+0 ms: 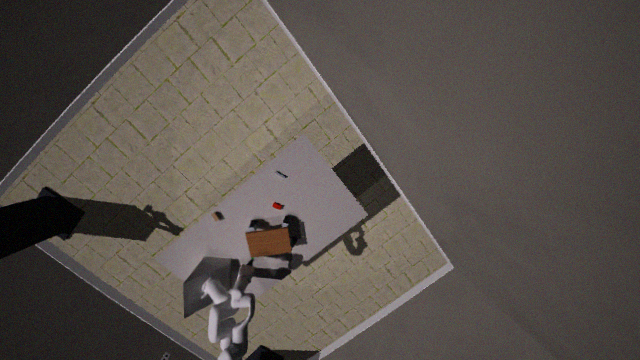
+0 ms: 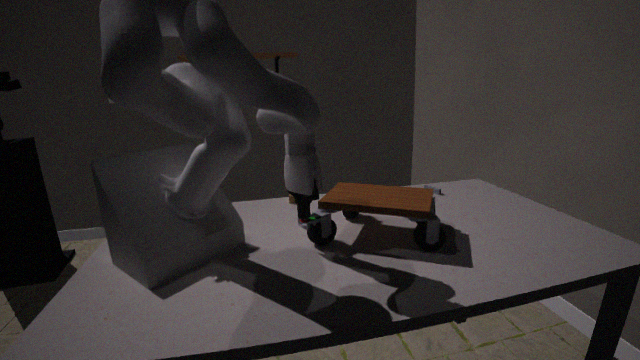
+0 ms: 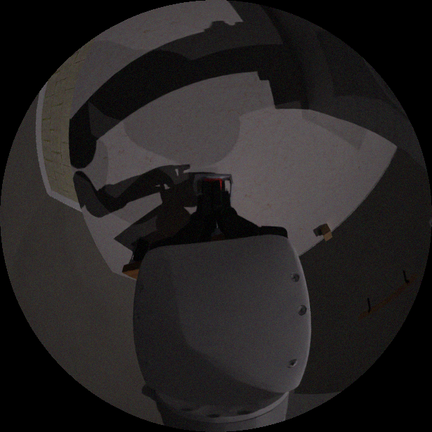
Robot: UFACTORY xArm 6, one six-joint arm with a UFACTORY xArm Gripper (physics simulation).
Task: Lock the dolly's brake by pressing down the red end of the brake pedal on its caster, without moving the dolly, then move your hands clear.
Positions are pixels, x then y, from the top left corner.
Labels:
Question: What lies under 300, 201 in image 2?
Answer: My gripper.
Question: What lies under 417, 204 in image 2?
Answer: A dolly.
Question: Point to a dolly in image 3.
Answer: At 131, 269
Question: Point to a dolly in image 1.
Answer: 267, 242

